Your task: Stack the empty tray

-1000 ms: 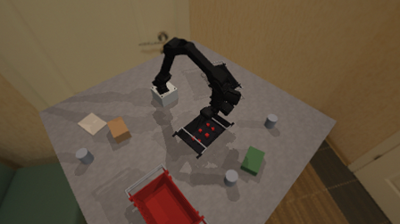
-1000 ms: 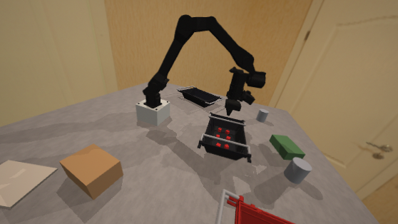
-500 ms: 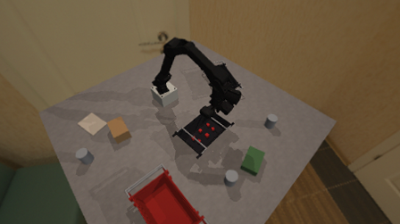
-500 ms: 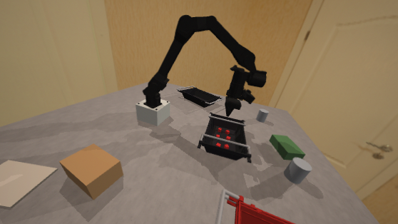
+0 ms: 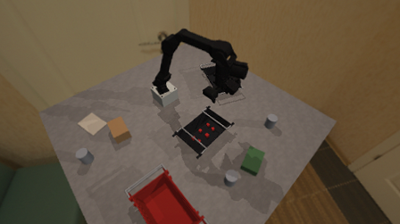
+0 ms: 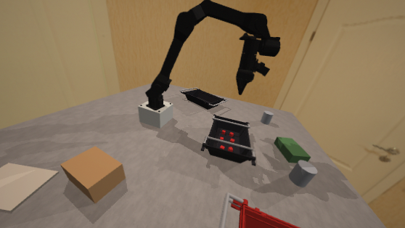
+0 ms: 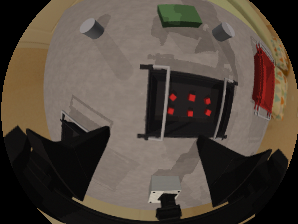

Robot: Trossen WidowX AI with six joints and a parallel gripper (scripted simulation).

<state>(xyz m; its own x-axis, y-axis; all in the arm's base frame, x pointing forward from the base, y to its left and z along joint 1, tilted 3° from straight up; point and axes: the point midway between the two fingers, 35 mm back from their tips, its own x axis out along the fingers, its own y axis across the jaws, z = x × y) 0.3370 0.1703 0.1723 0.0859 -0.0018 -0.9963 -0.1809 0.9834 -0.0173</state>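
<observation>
Right now the black tray is 28 cm behind my gripper tip, 23 cm to the left of it and 17 cm below it. Round my gripper tip: brown box: 25 cm behind, 49 cm to the right, 18 cm below; then green block: 29 cm ahead, 19 cm below; then beige sheet: 40 cm behind, 61 cm to the right, 21 cm below.
</observation>
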